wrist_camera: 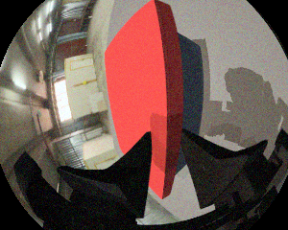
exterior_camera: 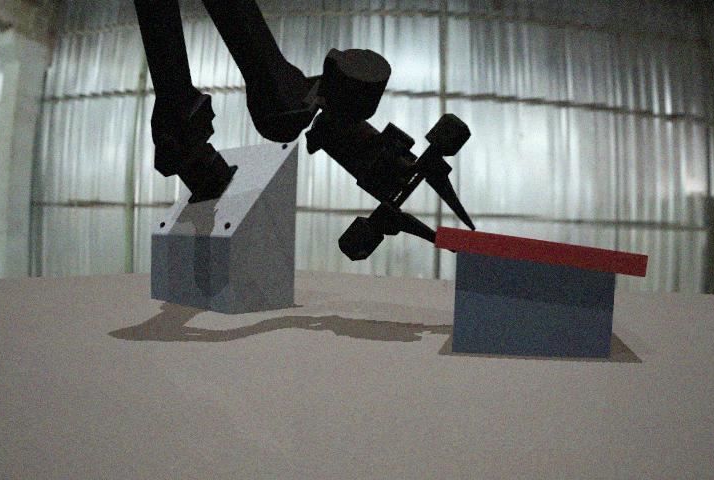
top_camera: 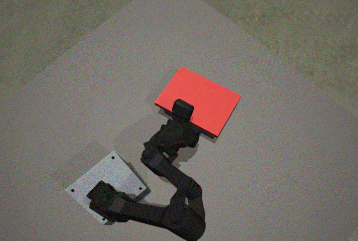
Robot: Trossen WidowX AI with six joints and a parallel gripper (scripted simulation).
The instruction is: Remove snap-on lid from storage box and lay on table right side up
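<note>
Right now my gripper tip is 80 mm short of the lid and 20 mm to the right of it. The rest, counted from my gripper tip: storage box 70 mm ahead, 20 mm to the left, 50 mm below.
</note>
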